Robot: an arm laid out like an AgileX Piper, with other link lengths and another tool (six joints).
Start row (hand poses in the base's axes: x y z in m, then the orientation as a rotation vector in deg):
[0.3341 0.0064 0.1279 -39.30 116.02 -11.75]
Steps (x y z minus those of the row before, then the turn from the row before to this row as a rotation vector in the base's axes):
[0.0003 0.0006 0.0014 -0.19 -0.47 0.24]
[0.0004 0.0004 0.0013 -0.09 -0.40 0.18]
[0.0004 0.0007 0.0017 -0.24 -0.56 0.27]
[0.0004 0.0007 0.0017 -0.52 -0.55 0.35]
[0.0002 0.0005 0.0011 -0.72 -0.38 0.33]
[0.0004 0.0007 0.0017 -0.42 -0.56 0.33]
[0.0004 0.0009 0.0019 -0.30 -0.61 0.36]
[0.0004 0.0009 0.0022 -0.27 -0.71 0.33]
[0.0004 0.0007 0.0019 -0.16 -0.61 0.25]
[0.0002 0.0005 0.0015 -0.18 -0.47 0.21]
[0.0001 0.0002 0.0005 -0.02 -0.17 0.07]
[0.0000 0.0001 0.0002 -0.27 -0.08 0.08]
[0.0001 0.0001 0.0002 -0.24 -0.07 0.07]
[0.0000 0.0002 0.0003 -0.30 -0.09 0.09]
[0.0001 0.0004 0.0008 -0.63 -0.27 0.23]
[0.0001 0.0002 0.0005 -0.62 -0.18 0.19]
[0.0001 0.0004 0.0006 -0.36 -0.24 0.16]
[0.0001 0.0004 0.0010 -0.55 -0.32 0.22]
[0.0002 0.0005 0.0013 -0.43 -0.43 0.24]
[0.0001 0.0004 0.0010 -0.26 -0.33 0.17]
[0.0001 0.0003 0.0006 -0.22 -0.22 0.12]
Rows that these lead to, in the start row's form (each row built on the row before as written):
[0.3344 0.0070 0.1293 -39.55 115.48 -11.95]
[0.3348 0.0074 0.1306 -39.69 115.03 -12.06]
[0.3352 0.0081 0.1323 -39.98 114.40 -12.32]
[0.3356 0.0088 0.1340 -40.53 113.75 -12.81]
[0.3358 0.0093 0.1351 -41.22 113.27 -13.46]
[0.3362 0.0100 0.1368 -41.67 112.61 -13.86]
[0.3366 0.0109 0.1387 -42.06 111.89 -14.14]
[0.3370 0.0118 0.1409 -42.37 111.08 -14.44]
[0.3374 0.0125 0.1428 -42.56 110.40 -14.64]
[0.3376 0.0130 0.1443 -42.76 109.87 -14.84]
[0.3377 0.0132 0.1448 -42.80 109.68 -14.87]
[0.3377 0.0133 0.1450 -43.03 109.57 -15.11]
[0.3378 0.0134 0.1452 -43.24 109.47 -15.32]
[0.3378 0.0136 0.1455 -43.50 109.35 -15.59]
[0.3379 0.0140 0.1463 -44.06 108.99 -16.15]
[0.3380 0.0142 0.1468 -44.60 108.73 -16.69]
[0.3381 0.0146 0.1474 -44.92 108.43 -17.02]
[0.3382 0.0150 0.1484 -45.40 108.02 -17.52]
[0.3384 0.0155 0.1497 -45.79 107.50 -17.93]
[0.3385 0.0159 0.1507 -46.02 107.11 -18.19]
[0.3386 0.0162 0.1513 -46.21 106.84 -18.40]

